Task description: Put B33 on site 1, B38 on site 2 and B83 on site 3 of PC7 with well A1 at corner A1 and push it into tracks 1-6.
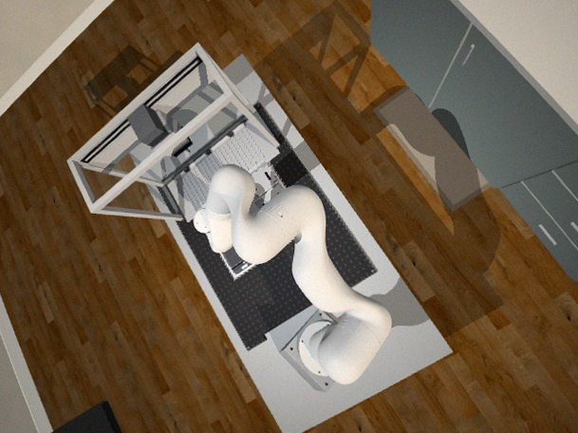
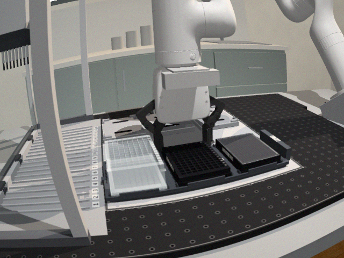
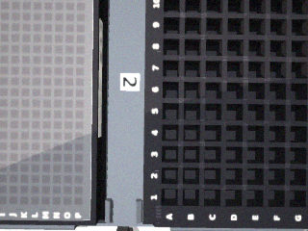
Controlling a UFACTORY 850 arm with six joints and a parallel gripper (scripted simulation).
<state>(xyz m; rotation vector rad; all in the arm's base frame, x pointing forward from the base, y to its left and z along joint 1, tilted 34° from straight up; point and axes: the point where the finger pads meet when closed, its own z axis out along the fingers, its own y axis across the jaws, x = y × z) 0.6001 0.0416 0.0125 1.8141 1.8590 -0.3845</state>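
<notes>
My gripper is now 40 mm to the left of the perforated dark deck, 20 mm past it and 10 mm above it. From my hand the other things lie so: dark plate carrier PC7 (80 mm to the left); black welled plate (80 mm to the left, 10 mm ahead); clear deep-well block B83 (110 mm ahead, 80 mm to the left, 20 mm above).
</notes>
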